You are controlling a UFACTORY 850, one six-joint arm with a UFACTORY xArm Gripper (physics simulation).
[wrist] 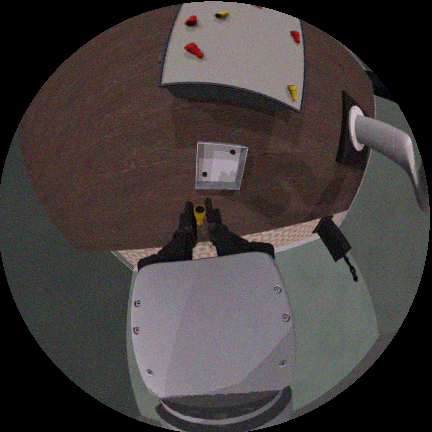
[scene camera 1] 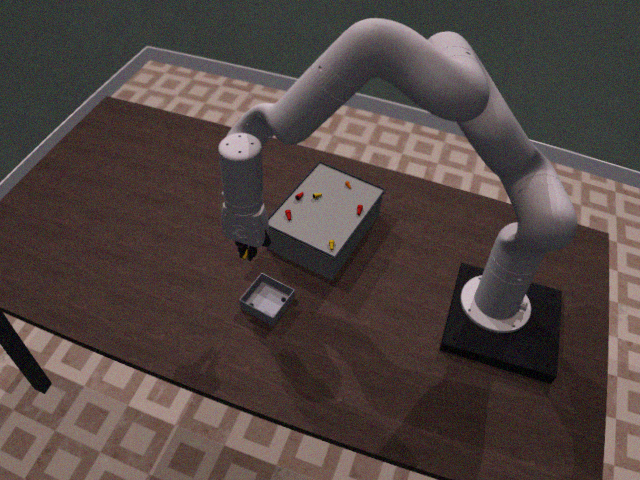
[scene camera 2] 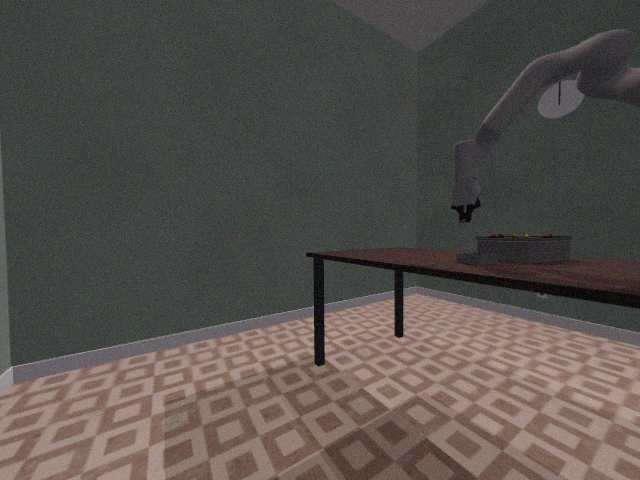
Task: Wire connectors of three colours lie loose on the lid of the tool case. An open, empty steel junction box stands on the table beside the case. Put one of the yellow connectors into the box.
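Note:
My gripper point(scene camera 1: 247, 253) point(scene camera 2: 464, 219) point(wrist: 199, 209) is shut on a yellow connector point(scene camera 1: 246, 254) point(wrist: 199, 215) and holds it in the air, above the height of the case lid. The steel junction box point(scene camera 1: 266, 298) point(scene camera 2: 476, 258) point(wrist: 219, 167) stands open and empty on the table; in the wrist view it shows just beyond the fingertips. Two more yellow connectors lie on the case lid: one near its front corner point(scene camera 1: 331, 244) point(wrist: 293, 92) and one farther back point(scene camera 1: 317, 195) point(wrist: 221, 15).
The tool case point(scene camera 1: 310, 227) point(scene camera 2: 547, 249) point(wrist: 240, 70) stands beside the box on the table point(scene camera 1: 155, 206). Red connectors point(scene camera 1: 288, 214) point(scene camera 1: 299, 195) point(scene camera 1: 359, 209) and an orange connector point(scene camera 1: 348, 184) lie on its lid. The arm's black base plate point(scene camera 1: 501, 356) is at the right.

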